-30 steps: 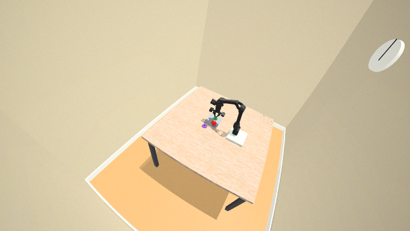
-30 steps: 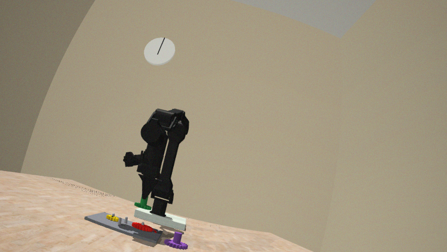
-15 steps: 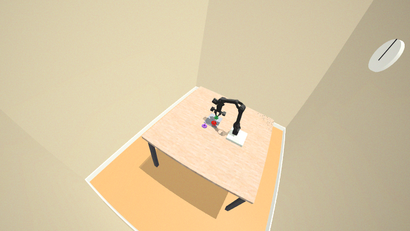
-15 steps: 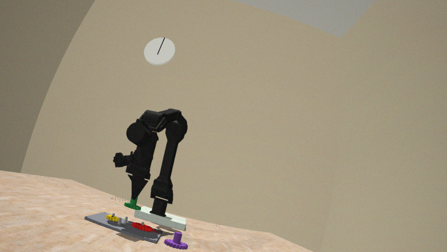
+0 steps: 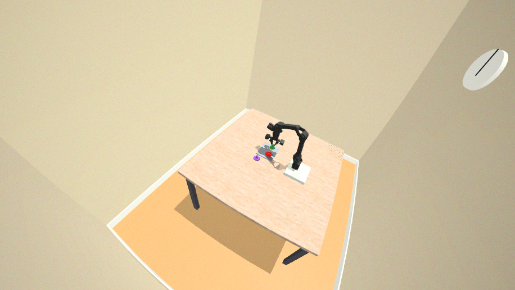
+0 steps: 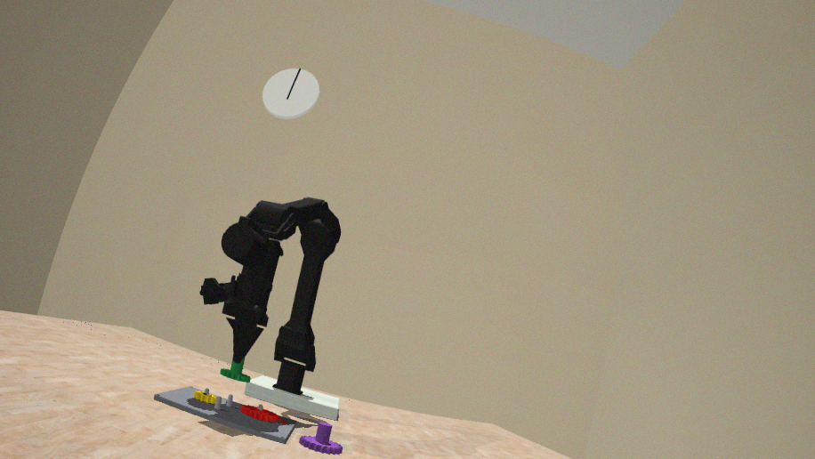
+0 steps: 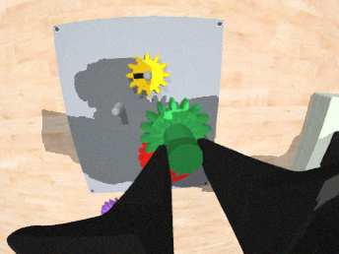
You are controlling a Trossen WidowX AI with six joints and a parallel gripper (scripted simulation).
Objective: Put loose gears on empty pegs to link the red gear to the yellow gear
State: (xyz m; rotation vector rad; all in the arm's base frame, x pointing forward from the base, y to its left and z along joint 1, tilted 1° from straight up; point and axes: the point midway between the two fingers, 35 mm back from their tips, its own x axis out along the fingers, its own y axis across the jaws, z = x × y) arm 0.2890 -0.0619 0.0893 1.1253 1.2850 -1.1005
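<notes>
The yellow gear lies 20 mm ahead of my gripper tip, 40 mm to the right of it and 70 mm below it. The rest, counted from my gripper tip: purple gear: 70 mm ahead, 170 mm to the left, 70 mm below; then red gear: 60 mm to the left, 70 mm below; then green gear: 10 mm below.
</notes>
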